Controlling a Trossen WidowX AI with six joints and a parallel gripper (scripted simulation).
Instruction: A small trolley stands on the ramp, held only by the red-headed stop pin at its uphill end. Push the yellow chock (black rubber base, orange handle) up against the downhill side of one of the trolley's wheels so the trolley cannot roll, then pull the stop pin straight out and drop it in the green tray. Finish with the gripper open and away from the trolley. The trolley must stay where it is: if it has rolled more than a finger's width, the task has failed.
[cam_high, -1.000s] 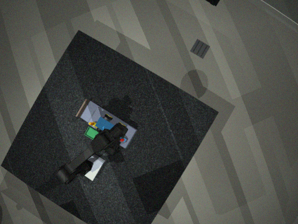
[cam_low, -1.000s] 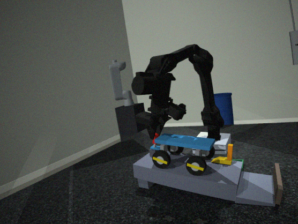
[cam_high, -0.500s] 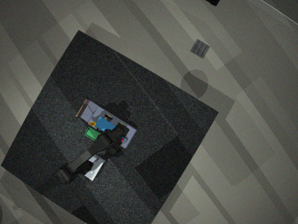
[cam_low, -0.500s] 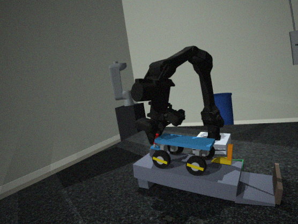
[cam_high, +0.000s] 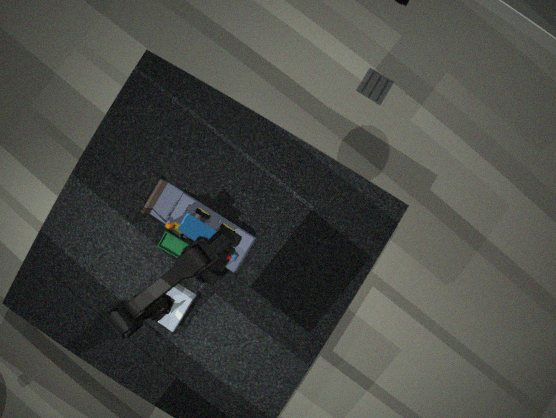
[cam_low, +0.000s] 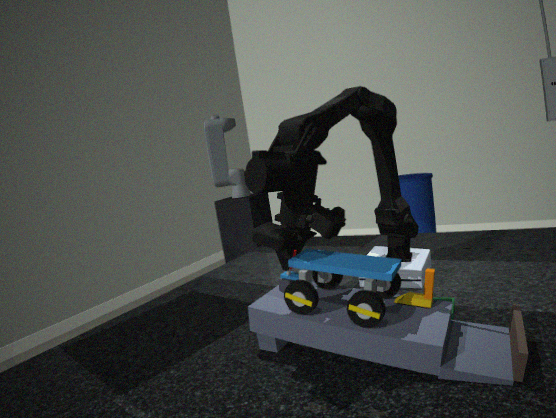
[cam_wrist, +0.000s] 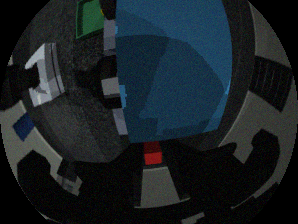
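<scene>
The yellow chock lies 230 mm to the left of my gripper tip and 50 mm below it. Also, from my gripper tip: red-headed stop pin: right at my gripper tip; blue trolley: 30 mm ahead, 120 mm to the left, 20 mm below; grey ramp: 30 mm ahead, 120 mm to the left, 90 mm below.
</scene>
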